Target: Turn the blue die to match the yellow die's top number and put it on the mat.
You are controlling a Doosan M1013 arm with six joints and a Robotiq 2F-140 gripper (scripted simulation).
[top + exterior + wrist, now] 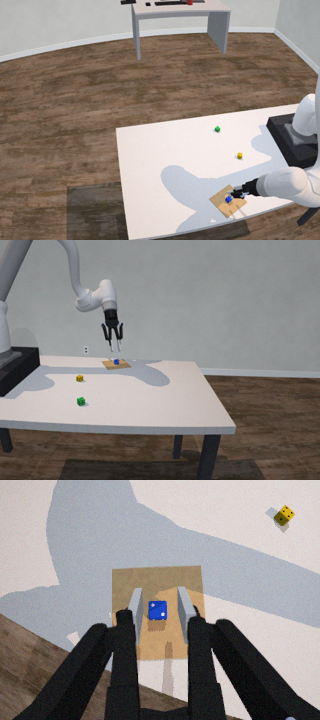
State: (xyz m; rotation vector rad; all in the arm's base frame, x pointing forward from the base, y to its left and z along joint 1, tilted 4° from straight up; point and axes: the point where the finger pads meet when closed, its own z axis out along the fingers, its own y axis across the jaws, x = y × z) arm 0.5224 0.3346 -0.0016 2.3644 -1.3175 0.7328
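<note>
My gripper is now 10 mm short of the blue die, 10 mm to the left of it and 100 mm above it. The rest, counted from my hand: yellow die: 110 mm behind, 280 mm to the right, 100 mm below; then tan mat: 10 mm ahead, 10 mm to the right, 110 mm below; then green die: 20 mm behind, 490 mm to the right, 100 mm below.
</note>
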